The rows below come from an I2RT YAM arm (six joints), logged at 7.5 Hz.
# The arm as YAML. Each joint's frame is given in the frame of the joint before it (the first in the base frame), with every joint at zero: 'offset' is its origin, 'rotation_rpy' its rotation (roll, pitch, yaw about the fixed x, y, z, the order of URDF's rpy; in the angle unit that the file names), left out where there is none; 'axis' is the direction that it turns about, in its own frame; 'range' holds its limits. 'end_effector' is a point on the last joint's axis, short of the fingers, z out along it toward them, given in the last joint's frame.
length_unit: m
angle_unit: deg
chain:
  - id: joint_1
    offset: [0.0, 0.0, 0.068]
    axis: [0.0, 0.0, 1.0]
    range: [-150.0, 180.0]
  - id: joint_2
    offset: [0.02, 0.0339, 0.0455]
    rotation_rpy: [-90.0, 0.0, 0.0]
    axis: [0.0, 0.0, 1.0]
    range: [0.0, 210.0]
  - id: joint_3
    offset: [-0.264, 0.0, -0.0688]
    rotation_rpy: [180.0, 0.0, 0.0]
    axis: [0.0, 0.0, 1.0]
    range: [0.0, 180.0]
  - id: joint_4
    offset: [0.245, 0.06, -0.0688]
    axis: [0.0, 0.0, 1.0]
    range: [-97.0, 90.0]
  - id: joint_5
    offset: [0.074, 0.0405, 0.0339]
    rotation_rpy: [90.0, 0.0, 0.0]
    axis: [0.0, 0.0, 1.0]
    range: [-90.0, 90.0]
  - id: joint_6
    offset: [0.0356, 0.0, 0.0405]
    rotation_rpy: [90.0, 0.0, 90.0]
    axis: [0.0, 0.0, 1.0]
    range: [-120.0, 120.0]
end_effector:
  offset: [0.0, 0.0, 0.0]
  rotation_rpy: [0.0, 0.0, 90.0]
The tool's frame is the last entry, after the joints.
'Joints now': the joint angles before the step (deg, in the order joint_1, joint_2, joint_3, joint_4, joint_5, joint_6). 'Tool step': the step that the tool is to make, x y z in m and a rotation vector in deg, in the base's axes. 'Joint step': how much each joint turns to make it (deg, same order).
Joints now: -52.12 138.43 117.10 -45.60 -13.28 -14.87
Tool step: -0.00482 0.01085 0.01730 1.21 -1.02 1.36
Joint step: 0.20 -3.56 -2.32 -1.69 -1.88 -0.48
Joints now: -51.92 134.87 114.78 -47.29 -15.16 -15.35
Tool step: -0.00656 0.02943 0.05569 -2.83 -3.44 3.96
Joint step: 1.44 -9.84 -4.52 -1.51 -1.87 -1.99
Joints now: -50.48 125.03 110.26 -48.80 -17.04 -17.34
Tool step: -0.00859 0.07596 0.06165 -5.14 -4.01 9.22
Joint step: 5.73 -16.85 -11.90 0.49 -1.26 -3.46
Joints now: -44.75 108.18 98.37 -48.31 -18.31 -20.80
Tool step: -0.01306 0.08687 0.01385 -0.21 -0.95 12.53
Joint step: 8.50 -14.18 -13.92 -0.54 -2.51 -3.38
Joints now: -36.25 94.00 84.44 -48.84 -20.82 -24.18
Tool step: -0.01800 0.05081 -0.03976 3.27 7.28 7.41
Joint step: 5.77 -6.02 -13.46 -1.20 0.37 -2.19
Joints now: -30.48 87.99 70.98 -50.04 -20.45 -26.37
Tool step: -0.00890 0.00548 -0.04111 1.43 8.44 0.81
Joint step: 0.35 1.98 -6.19 -0.33 2.72 -1.49
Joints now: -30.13 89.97 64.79 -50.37 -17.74 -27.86
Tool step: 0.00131 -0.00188 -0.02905 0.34 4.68 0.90
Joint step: 0.02 3.76 -2.42 1.57 1.82 -1.35
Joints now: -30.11 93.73 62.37 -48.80 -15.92 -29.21
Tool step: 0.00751 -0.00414 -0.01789 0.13 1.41 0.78
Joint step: 0.09 3.69 -0.09 2.28 0.48 -0.81
